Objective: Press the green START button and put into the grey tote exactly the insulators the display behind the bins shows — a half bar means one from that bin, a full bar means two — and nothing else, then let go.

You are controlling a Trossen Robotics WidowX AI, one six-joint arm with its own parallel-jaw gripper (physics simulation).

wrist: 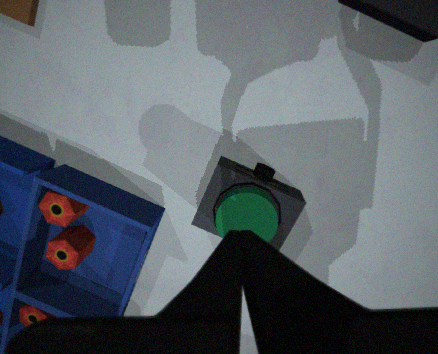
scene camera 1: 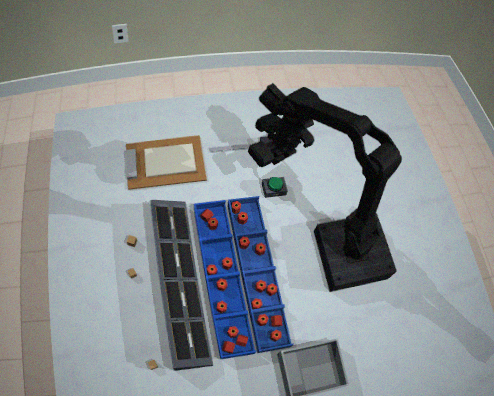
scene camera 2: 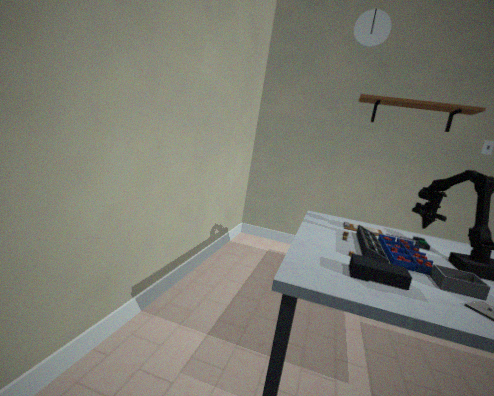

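Observation:
The green START button (scene camera 1: 275,184) (wrist: 247,212) stands on its dark base. My gripper (scene camera 1: 261,161) (scene camera 2: 425,225) (wrist: 239,241) is shut and empty, raised above the button; in the wrist view its tips overlap the button's near edge. Two blue bin rows (scene camera 1: 231,237) (wrist: 142,242) hold red-orange insulators (scene camera 1: 227,262) (wrist: 63,254) with dark centre holes; some compartments also hold red blocks (scene camera 1: 276,320). The dark grey display (scene camera 1: 195,365) (scene camera 2: 368,241) has paired dark windows with thin white strips between them; its bar readings cannot be made out. The grey tote (scene camera 1: 343,365) (scene camera 2: 457,287) looks empty.
A brown board with a pale sheet (scene camera 1: 170,160) lies beyond the bins. Small tan blocks (scene camera 1: 131,240) (scene camera 1: 131,273) (scene camera 1: 152,364) lie left of the display. A long black box (scene camera 2: 380,272) stands near the table's front edge. The arm's base (scene camera 1: 355,265) is right of the bins.

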